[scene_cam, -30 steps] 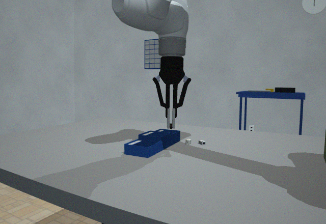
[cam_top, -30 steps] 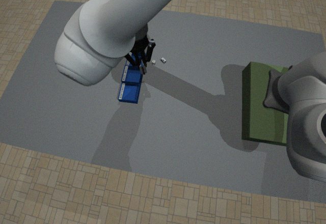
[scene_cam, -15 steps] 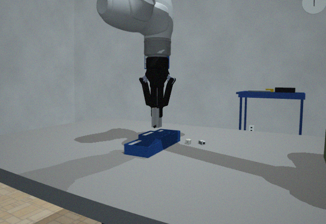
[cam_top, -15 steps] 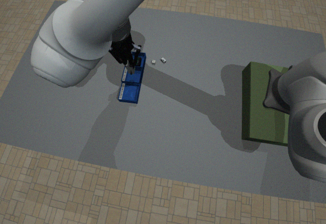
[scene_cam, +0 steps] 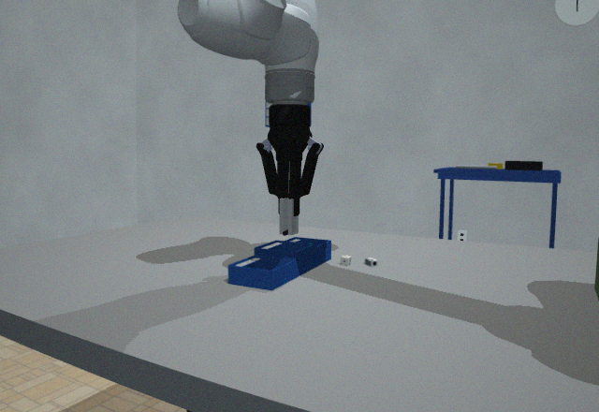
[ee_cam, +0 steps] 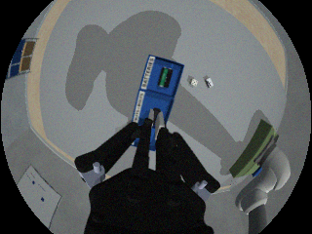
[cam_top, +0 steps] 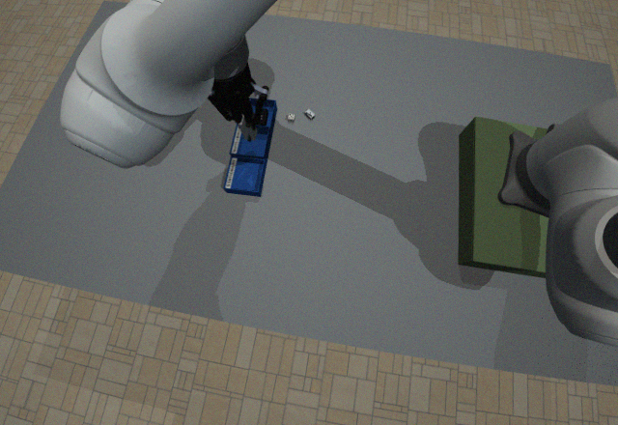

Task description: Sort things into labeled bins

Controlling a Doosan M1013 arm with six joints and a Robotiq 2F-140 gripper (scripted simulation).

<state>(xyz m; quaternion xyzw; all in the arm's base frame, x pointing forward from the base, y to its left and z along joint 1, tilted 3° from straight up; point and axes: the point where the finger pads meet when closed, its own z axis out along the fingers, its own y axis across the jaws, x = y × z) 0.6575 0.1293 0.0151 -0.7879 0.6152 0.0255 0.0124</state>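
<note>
Right now my hand is 50 mm past the white piece, 110 mm to the left of it and 100 mm above it. Also, from my hand: black thing 10 mm to the right, 30 mm below; then green thing 20 mm ahead, 80 mm to the right, 70 mm below.
</note>
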